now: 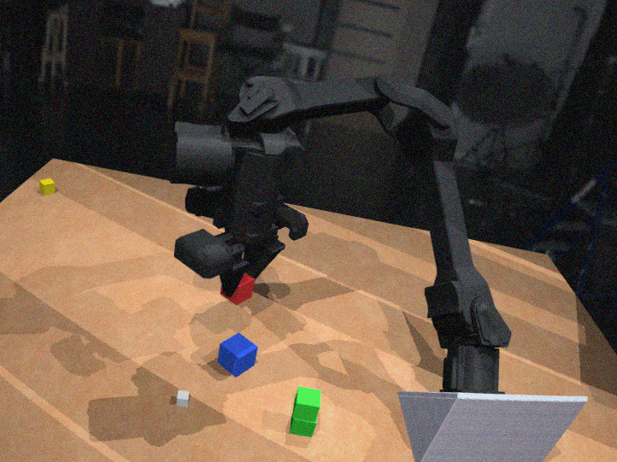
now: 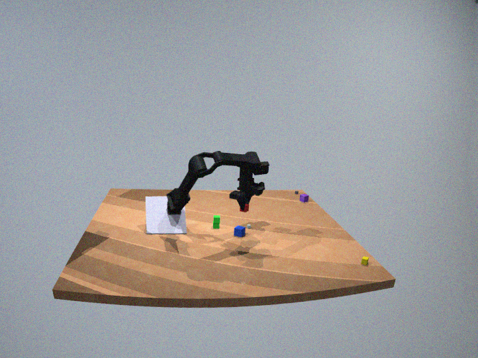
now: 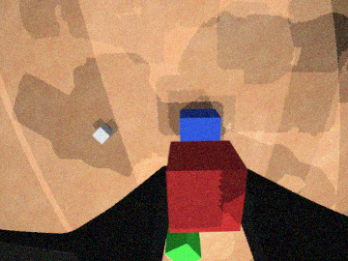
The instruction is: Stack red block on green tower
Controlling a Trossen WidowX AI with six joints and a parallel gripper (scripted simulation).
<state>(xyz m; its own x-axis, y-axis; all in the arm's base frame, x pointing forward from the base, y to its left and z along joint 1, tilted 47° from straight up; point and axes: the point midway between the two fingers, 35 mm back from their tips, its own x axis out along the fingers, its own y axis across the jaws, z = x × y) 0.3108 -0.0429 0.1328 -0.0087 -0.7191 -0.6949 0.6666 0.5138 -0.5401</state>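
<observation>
Right now my gripper tip is 2 cm past the blue block, 1 cm to the right of it and 11 cm above it. From my gripper tip the other things lie so: red block (1 cm above); yellow cube (42 cm ahead, 42 cm to the right, 12 cm below); small white cube (5 cm ahead, 9 cm to the left, 12 cm below).
</observation>
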